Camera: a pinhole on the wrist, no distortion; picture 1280 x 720 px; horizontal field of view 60.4 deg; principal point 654.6 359.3 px. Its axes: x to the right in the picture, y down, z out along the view. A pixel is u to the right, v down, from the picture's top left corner.
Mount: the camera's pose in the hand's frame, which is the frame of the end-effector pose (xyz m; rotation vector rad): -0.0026 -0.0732 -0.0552 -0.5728 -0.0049 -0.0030
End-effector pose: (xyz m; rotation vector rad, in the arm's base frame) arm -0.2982 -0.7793 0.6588 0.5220 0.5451 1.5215
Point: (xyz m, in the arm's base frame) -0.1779 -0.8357 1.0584
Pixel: 527 261
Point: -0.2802 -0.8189 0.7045
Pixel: 347 518
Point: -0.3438 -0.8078 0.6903
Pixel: outside the picture
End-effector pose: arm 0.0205 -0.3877 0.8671 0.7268 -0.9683 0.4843
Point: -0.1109 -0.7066 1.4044
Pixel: outside the picture
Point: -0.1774 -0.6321 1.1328
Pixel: 965 33
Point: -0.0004 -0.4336 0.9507
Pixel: 1099 358
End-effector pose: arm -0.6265 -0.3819 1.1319 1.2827 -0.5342 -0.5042
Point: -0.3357 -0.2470 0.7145
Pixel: behind the camera
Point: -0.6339 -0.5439 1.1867
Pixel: 1195 221
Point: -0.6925 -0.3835 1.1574
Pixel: 296 544
